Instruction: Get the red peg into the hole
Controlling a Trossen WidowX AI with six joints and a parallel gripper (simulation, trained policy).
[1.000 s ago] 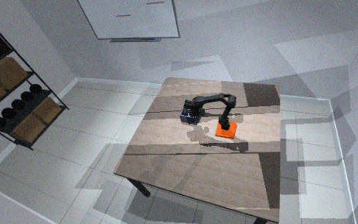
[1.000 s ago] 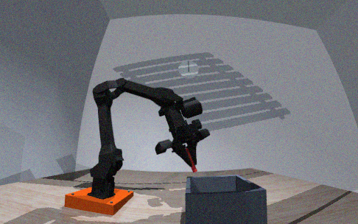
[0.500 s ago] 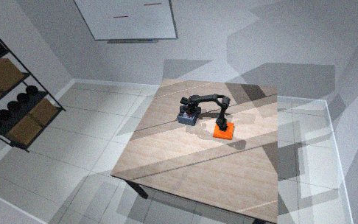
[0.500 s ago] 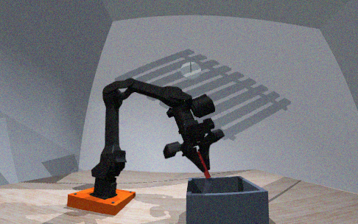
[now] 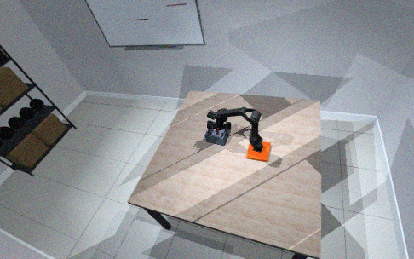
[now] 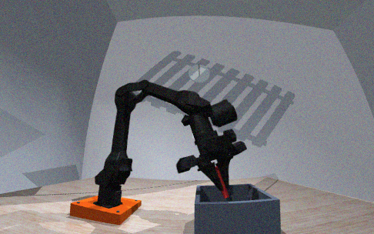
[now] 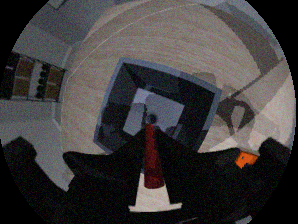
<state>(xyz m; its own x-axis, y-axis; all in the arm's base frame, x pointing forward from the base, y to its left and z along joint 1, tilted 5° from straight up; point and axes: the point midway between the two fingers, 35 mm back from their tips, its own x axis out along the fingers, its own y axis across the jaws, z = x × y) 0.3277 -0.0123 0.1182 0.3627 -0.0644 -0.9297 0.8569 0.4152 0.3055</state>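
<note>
The red peg lies 1 cm behind my gripper tip, 1 cm to the left of it and 2 cm above it. The rest, counted from my gripper tip: grey box (1 cm ahead, 1 cm to the right, 8 cm below); then plate (1 cm ahead, 1 cm to the right, 6 cm below).
</note>
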